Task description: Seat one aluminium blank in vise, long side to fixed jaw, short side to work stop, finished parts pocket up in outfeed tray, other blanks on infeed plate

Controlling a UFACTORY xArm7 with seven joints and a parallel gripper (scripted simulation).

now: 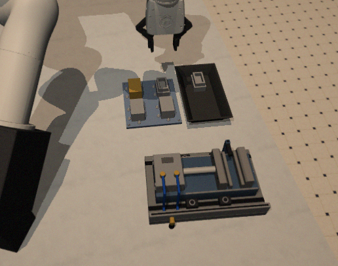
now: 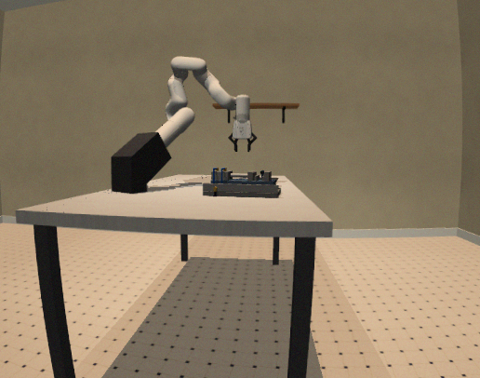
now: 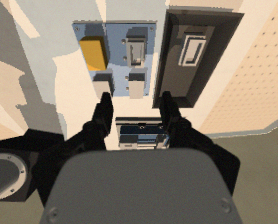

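Right now my hand is 90 mm past the brass blank, 20 mm to the left of it and 170 mm above it. From my hand the other things lie so: hosed end block 40 mm ahead, 350 mm to the right, 120 mm below.
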